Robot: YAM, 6 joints.
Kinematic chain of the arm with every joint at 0, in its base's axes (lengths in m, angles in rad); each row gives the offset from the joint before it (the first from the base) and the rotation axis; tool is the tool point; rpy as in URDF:
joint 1: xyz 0 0 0.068 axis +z
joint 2: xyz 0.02 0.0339 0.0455 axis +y
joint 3: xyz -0.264 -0.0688 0 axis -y
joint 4: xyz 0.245 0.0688 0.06 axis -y
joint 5: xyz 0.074 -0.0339 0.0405 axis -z
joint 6: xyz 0.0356 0 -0.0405 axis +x
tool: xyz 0 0 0 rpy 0 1.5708 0
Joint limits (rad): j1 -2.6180..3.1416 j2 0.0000..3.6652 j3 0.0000..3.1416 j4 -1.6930..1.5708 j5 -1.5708..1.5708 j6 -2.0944..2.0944
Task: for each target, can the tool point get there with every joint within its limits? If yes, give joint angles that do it. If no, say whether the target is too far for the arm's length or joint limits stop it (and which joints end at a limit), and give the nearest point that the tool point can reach.
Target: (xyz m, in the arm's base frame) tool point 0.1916 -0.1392 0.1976
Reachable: yes | joints -0.5149 1.2108 0.5289 0.0803 0.8537 -0.3443
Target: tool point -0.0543 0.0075 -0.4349
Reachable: no: joint limits stop it (at a limit: joint 2) | nearest point -0.0950 0.0131 -0.3465 | short by 0.097 m
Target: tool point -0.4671 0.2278 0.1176
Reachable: yes | joints 2.6962 2.4355 1.8961 -0.4745 0.1215 -1.5390
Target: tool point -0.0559 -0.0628 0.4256
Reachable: yes | joints -1.9452 0.6499 0.6539 1.3061 0.9559 -0.2598
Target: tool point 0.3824 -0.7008 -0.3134
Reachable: no: too far | nearest point 0.2724 -0.4992 -0.1875 | short by 0.262 m
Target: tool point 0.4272 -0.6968 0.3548
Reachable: no: too far | nearest point 0.3235 -0.5277 0.2948 | short by 0.207 m
